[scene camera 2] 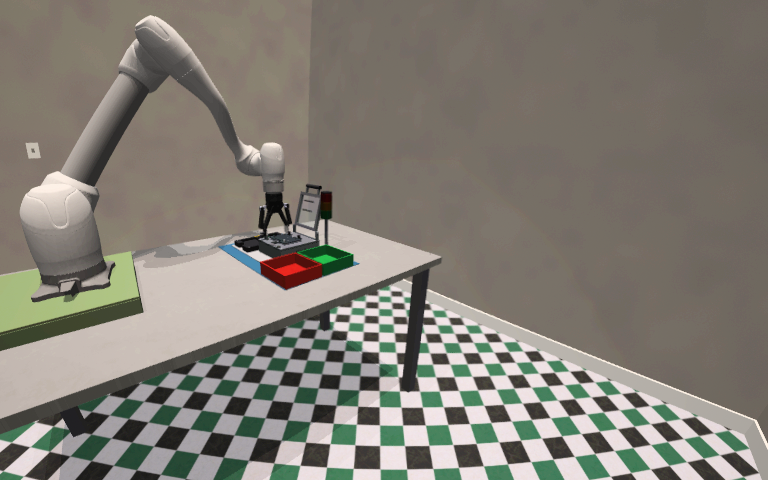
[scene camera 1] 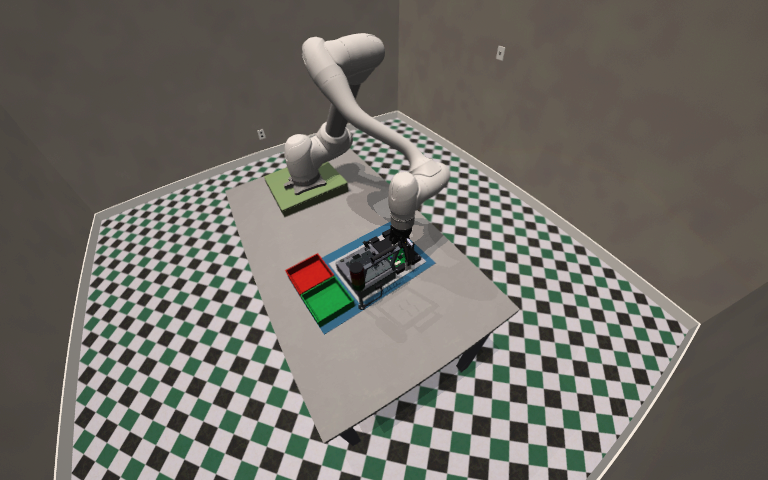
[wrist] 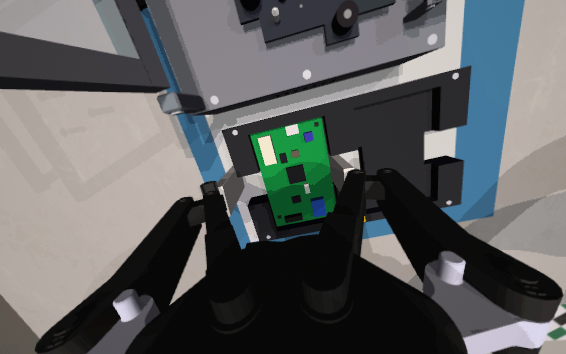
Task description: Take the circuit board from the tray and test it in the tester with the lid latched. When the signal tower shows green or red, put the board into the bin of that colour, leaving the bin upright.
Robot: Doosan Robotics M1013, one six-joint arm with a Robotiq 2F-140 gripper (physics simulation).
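Seen in the pictures: gripper, between the fingertips: [scene camera 1: 401,261] [wrist: 284,169]; arm's base, origin of its link: [scene camera 2: 78,281] [scene camera 1: 307,181].
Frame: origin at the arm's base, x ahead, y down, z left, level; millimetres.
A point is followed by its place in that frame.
The green circuit board [wrist: 297,160] @[y 36, x 690, z 203 mm] [scene camera 1: 399,259] @[y 36, x 702, z 209 mm] lies in the left pocket of the black tray [wrist: 395,120] @[y 38, x 595, z 169 mm]. My gripper [wrist: 284,169] @[y 49, x 705, z 216 mm] [scene camera 2: 276,233] @[y 49, x 705, z 216 mm] is open and points down over the board, one finger on each side. In the wrist view a gap shows between the left finger and the board; the right finger is close to its edge. The grey tester [wrist: 350,62] @[y -4, x 653, z 125 mm] [scene camera 2: 289,245] @[y -4, x 669, z -25 mm] is beside the tray, and its lid [scene camera 2: 309,211] @[y -112, x 794, z 49 mm] stands raised. The signal tower [scene camera 1: 357,276] @[y -182, x 853, z -34 mm] [scene camera 2: 326,205] @[y -150, x 821, z -48 mm] shows no bright lamp. The red bin [scene camera 1: 310,275] @[y 50, x 597, z -166 mm] [scene camera 2: 291,271] @[y 50, x 623, z -146 mm] and green bin [scene camera 1: 327,301] @[y 50, x 751, z -143 mm] [scene camera 2: 326,259] @[y 50, x 786, z -108 mm] are upright.
The tray, tester and bins are on a blue-bordered mat [wrist: 492,100] @[y 54, x 494, z 158 mm] on the grey table [scene camera 1: 362,362] @[y 56, x 1035, z -117 mm]. A lid bar [wrist: 65,65] @[y -81, x 773, z 134 mm] crosses the wrist view at left. The arm's base stands on a green block [scene camera 1: 312,200] @[y 20, x 152, z -17 mm] [scene camera 2: 121,294] @[y 5, x 124, z -152 mm].
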